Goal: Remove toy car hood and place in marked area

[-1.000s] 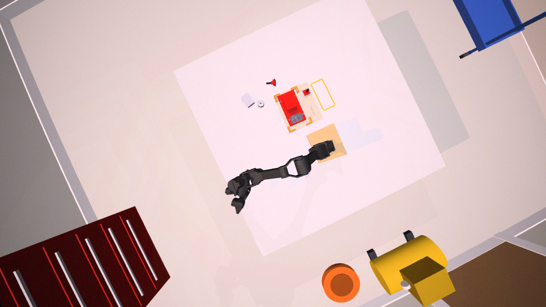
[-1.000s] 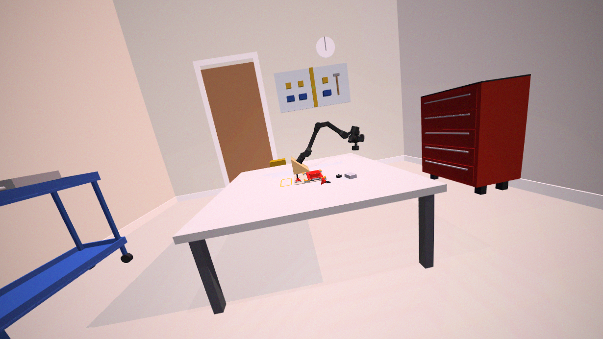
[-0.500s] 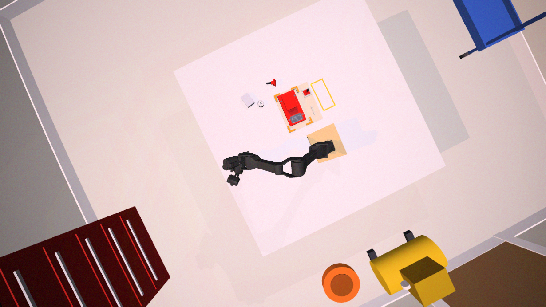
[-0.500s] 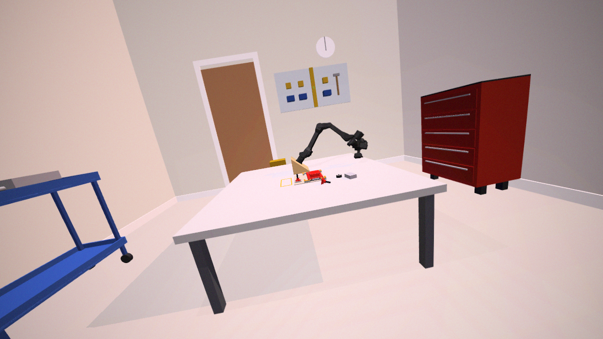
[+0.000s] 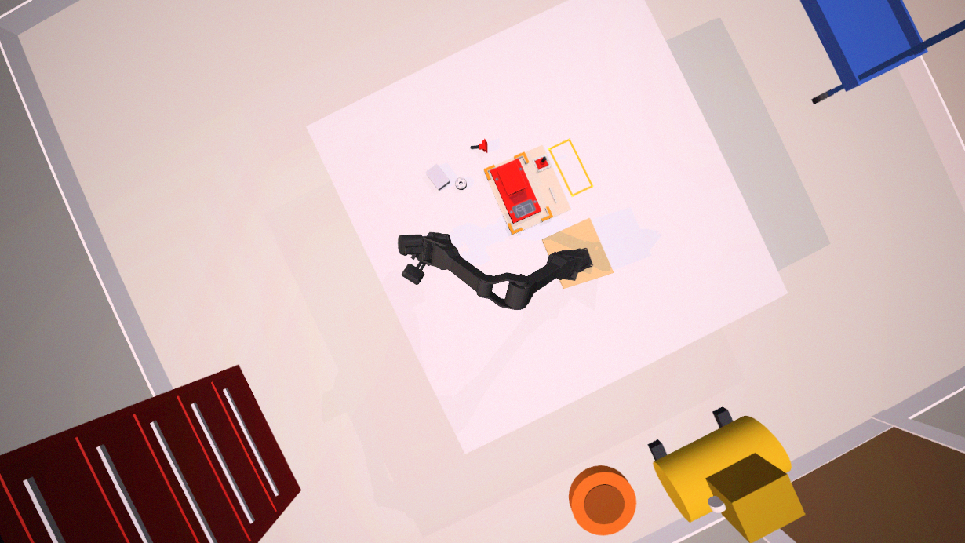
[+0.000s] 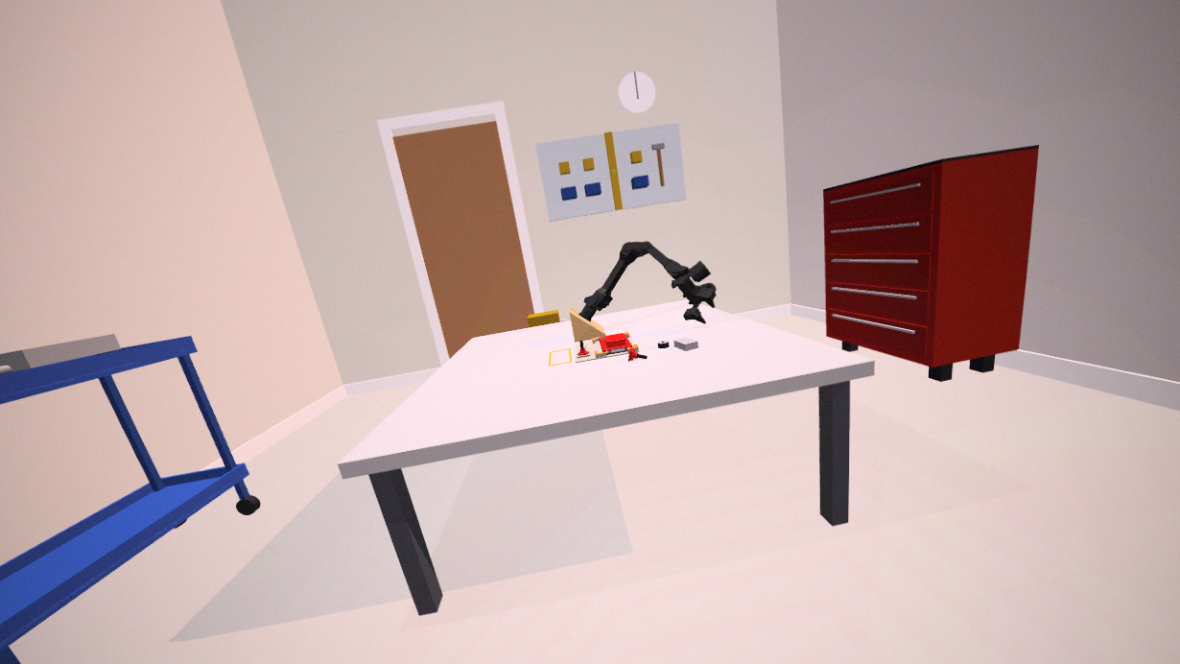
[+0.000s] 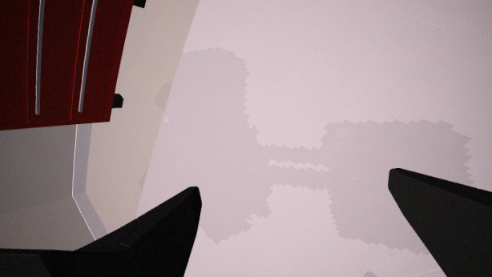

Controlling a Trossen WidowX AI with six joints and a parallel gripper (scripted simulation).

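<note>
The red hood lies 41 cm to the right of my gripper tip and 17 cm ahead of it. From my gripper tip the other things lie so: wheel (24 cm to the right, 22 cm ahead, 3 cm below).
</note>
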